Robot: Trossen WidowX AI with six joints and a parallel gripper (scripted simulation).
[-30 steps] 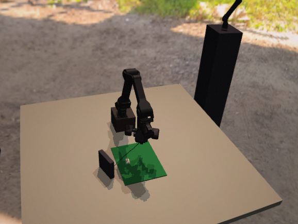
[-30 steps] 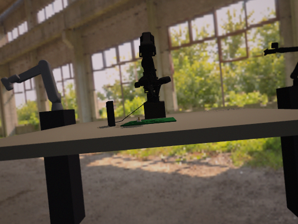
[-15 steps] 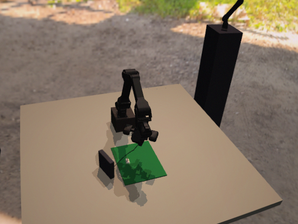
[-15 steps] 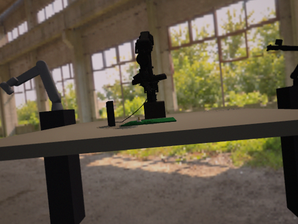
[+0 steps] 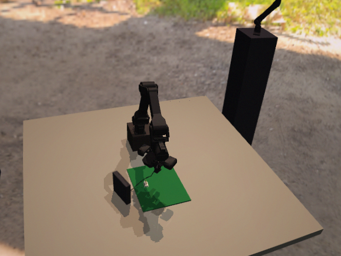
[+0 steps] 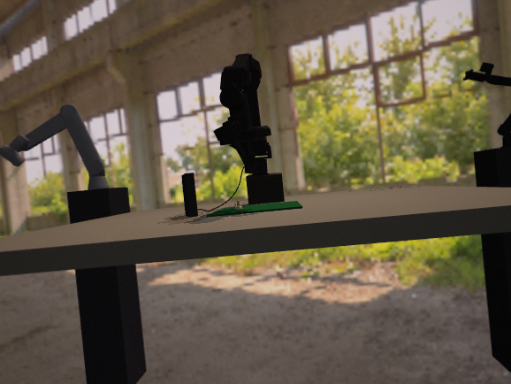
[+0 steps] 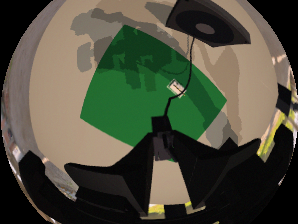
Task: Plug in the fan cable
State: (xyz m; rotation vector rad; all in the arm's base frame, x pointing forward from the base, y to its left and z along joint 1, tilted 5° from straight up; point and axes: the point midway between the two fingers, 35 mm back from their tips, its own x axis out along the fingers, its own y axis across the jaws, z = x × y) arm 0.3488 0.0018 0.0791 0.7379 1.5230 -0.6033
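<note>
Right now my gripper tip is 30 mm past the pale header key, 50 mm to the left of it and 110 mm above it. The rest, counted from my gripper tip: pale fan header 30 mm behind, 50 mm to the right, 130 mm below; black plug 10 mm behind, 10 mm to the left, 10 mm below; green board 20 mm behind, 10 mm to the left, 140 mm below.
</note>
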